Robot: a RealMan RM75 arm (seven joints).
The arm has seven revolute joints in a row. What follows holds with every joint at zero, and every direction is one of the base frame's.
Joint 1 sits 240.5 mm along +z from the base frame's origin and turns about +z.
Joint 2 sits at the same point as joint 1 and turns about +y.
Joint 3 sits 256 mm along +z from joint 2 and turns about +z.
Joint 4 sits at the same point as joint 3 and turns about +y.
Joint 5 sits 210 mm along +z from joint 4 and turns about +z.
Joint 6 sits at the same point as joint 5 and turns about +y.
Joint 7 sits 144 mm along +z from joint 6 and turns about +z.
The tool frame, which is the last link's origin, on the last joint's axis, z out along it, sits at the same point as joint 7; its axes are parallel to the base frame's.
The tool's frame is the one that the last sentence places.
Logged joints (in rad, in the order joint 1, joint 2, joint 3, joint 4, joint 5, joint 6, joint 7), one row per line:
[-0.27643, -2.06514, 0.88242, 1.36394, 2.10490, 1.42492, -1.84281]
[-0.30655, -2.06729, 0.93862, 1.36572, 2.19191, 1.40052, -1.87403]
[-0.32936, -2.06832, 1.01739, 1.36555, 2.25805, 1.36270, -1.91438]
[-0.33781, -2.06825, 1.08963, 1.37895, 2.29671, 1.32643, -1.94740]
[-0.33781, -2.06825, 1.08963, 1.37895, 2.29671, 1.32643, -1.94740]
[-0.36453, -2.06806, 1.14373, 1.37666, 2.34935, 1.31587, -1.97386]
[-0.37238, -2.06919, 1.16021, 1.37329, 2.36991, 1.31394, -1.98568]
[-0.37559, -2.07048, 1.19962, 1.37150, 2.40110, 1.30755, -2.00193]
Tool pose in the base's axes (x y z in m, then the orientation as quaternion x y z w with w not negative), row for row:
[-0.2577, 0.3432, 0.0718, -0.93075, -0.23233, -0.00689, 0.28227]
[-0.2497, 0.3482, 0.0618, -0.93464, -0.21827, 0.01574, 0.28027]
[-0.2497, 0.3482, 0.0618, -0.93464, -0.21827, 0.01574, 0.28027]
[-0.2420, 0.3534, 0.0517, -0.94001, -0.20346, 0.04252, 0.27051]
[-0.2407, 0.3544, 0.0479, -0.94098, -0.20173, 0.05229, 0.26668]
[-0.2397, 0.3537, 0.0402, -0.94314, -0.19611, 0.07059, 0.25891]
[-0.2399, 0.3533, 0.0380, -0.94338, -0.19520, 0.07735, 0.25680]
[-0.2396, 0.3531, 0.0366, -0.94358, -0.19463, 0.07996, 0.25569]
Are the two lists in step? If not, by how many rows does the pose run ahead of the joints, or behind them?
The pose runs 2 rows ahead of the joints: the pose in row i belongs to the joints in row i + 2.
